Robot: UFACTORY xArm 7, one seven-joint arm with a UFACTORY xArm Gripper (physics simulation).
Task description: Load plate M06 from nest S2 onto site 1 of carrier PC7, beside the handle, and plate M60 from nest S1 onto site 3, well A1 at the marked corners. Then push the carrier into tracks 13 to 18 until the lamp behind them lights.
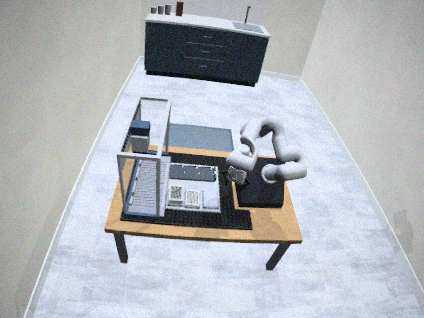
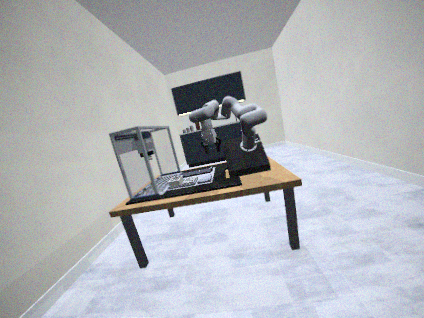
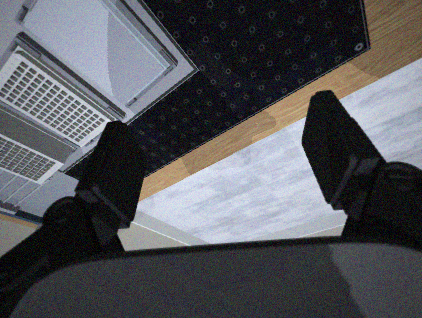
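Where they show: gripper, fingertip midpoint: [image 1: 233, 186] [image 2: 213, 152] [image 3: 217, 130]; arm's base, link origin: [image 1: 270, 173] [image 2: 248, 145].
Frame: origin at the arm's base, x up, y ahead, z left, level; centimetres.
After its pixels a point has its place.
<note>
My gripper [image 1: 235, 181] {x 2.5, y 28.4, z 13.7 cm} [image 2: 212, 150] {x 2.5, y 28.4, z 13.7 cm} [image 3: 217, 130] {x 2.5, y 28.4, z 13.7 cm} is wide open and empty, raised right of the white tray [image 1: 219, 191] {x -17.1, y 31.5, z -0.1 cm}. Two gridded plates sit in neighbouring nests: a taller-looking one [image 1: 175, 195] {x -12.7, y 61.4, z 7.1 cm} [image 3: 27, 157] {x -12.4, y 60.2, z 7.5 cm} at the left and a white one [image 1: 192, 198] {x -14.7, y 50.6, z 7.8 cm} [image 2: 189, 181] {x -14.7, y 50.0, z 11.7 cm} [image 3: 55, 102] {x -14.7, y 49.4, z 6.7 cm} in the middle. The right nest [image 1: 210, 199] {x -14.6, y 39.2, z 8.9 cm} [image 2: 204, 177] {x -14.6, y 38.8, z 10.0 cm} [image 3: 115, 50] {x -14.6, y 37.7, z 8.7 cm} is empty. The dark carrier [image 1: 192, 173] {x -16.2, y 48.4, z -16.0 cm} lies along the tray's back. Ribbed tracks [image 1: 146, 185] lie left of the tray. Plate and nest labels are too small to read; I cannot make out the lamp.
A grey open frame [image 1: 137, 156] {x 30.4, y 82.4, z 20.0 cm} [image 2: 146, 167] {x 3.7, y 74.1, z 20.2 cm} stands over the tracks, with a blue-topped unit [image 1: 140, 128] {x 28.3, y 82.6, z -5.6 cm} hanging inside. A black perforated mat [image 1: 235, 217] {x -17.2, y 24.7, z 21.7 cm} [image 3: 225, 75] {x -17.2, y 31.3, z 20.7 cm} lies under the tray. The arm's black base block [image 1: 260, 195] {x -10.2, y 6.9, z 10.0 cm} [image 2: 247, 162] {x -10.4, y 5.4, z 10.5 cm} stands at the right of the wooden table [image 1: 272, 220] {x -18.6, y -0.1, z 24.5 cm} [image 2: 280, 178] {x -18.5, y -7.6, z 34.0 cm}.
</note>
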